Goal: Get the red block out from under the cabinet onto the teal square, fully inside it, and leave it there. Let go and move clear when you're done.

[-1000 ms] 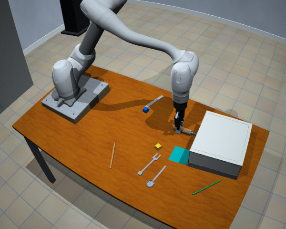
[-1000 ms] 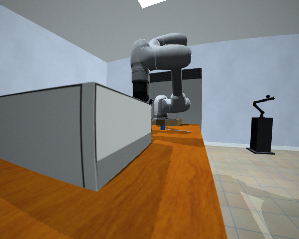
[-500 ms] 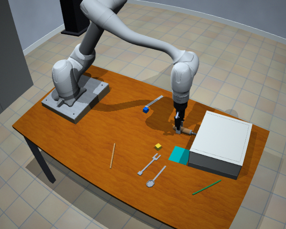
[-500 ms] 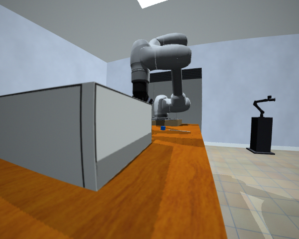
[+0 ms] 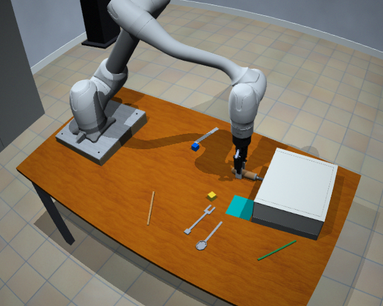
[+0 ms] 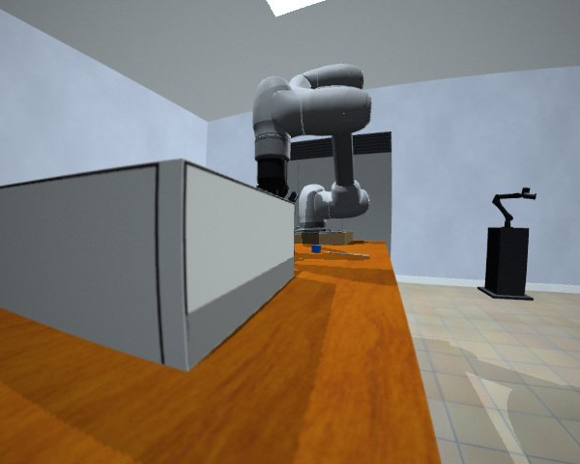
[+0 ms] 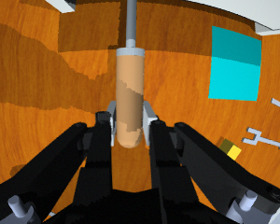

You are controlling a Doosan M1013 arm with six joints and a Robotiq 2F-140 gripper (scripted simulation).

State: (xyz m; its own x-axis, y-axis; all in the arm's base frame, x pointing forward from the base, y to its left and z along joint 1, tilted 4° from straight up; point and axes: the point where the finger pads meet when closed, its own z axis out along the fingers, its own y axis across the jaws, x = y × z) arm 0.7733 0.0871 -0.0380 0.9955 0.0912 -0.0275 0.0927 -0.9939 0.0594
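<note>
My hand is 17 cm to the left of the yellow cube, 5 cm past it and 3 cm above it. The rest, counted from my hand: hook tool: 16 cm ahead, 3 cm to the right, 2 cm below; then teal square: 15 cm to the right, 8 cm ahead, 4 cm below; then blue cube: 26 cm behind, 5 cm to the left, 3 cm below.
</note>
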